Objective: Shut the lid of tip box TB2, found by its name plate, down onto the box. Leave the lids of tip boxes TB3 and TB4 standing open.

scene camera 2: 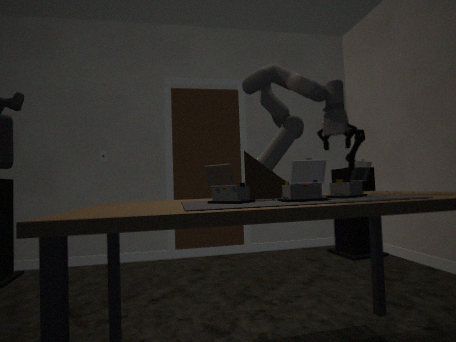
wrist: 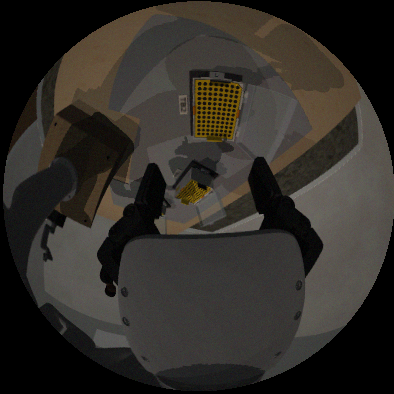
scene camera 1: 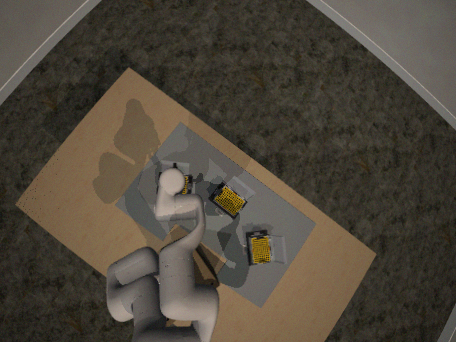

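Where they show: gripper, fingertip midpoint: (scene camera 2: 337, 149) (wrist: 205, 169); arm's base at its link origin: (scene camera 2: 263, 167) (wrist: 61, 178).
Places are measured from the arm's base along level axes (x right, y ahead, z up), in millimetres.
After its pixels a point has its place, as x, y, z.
Observation:
Tip box TB2 (scene camera 2: 346, 189) {-191, 392, -122} (wrist: 215, 110), with a yellow rack, has its clear lid (wrist: 272, 117) {-283, 401, -40} standing open; its name plate (wrist: 183, 105) {-202, 282, -153} is too small to read. In scene camera 1 the arm partly hides TB2 (scene camera 1: 187, 186) {-177, 365, -144}. Tip box TB4 (scene camera 1: 229, 201) {22, 404, -98} (scene camera 2: 302, 192) (wrist: 194, 191) {12, 411, -98} is the middle box, its lid (scene camera 1: 243, 186) {28, 481, -5} (scene camera 2: 308, 171) {33, 482, -50} (wrist: 211, 208) {20, 480, -54} open. Tip box TB3 (scene camera 1: 260, 249) (scene camera 2: 230, 194) {278, 338, -122} has its lid (scene camera 1: 278, 249) {320, 329, -58} (scene camera 2: 219, 175) {318, 341, -50} open. My gripper (scene camera 2: 337, 147) {-208, 326, 49} (wrist: 205, 169) {-208, 326, 49} is open and empty, above TB2's level and apart from the boxes.
The boxes stand on a grey mat (scene camera 1: 295, 230) {389, 454, -154} on the wooden table (scene camera 1: 75, 200) {-586, 34, -157}. A brown wedge-shaped block (scene camera 2: 260, 181) {68, 122, -75} (wrist: 82, 167) {-25, 73, -40} stands by the arm's base. TB4's upright lid is close to TB2 in scene camera 2. A dark pedestal stands behind the table.

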